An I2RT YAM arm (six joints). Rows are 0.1 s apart.
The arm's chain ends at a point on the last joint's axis. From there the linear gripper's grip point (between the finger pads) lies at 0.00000 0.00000 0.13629 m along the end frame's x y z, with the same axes.
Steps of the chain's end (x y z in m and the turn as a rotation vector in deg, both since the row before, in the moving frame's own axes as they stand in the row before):
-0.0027 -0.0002 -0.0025 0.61 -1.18 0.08
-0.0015 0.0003 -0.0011 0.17 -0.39 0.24
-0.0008 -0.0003 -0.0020 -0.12 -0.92 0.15
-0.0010 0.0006 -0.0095 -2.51 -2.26 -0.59
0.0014 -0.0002 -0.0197 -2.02 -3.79 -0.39
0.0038 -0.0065 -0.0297 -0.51 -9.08 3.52
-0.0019 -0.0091 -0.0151 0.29 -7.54 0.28
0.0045 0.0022 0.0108 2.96 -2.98 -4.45
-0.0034 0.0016 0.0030 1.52 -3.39 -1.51
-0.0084 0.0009 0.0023 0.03 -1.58 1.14
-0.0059 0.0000 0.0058 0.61 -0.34 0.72
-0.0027 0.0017 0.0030 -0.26 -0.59 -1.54
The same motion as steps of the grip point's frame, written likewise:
-0.0055 -0.0017 -0.0025 0.61 -1.18 0.08
-0.0024 -0.0001 -0.0011 0.17 -0.39 0.24
-0.0030 0.0000 -0.0020 -0.12 -0.92 0.15
-0.0063 0.0066 -0.0097 -2.51 -2.26 -0.59
-0.0076 0.0046 -0.0201 -2.02 -3.79 -0.39
-0.0177 -0.0060 -0.0314 -0.51 -9.08 3.52
-0.0198 -0.0098 -0.0163 0.29 -7.54 0.28
-0.0028 -0.0046 0.0104 2.96 -2.98 -4.45
-0.0115 -0.0019 0.0027 1.52 -3.39 -1.51
-0.0122 0.0008 0.0022 0.03 -1.58 1.14
-0.0067 -0.0015 0.0058 0.61 -0.34 0.72
-0.0041 0.0023 0.0030 -0.26 -0.59 -1.54

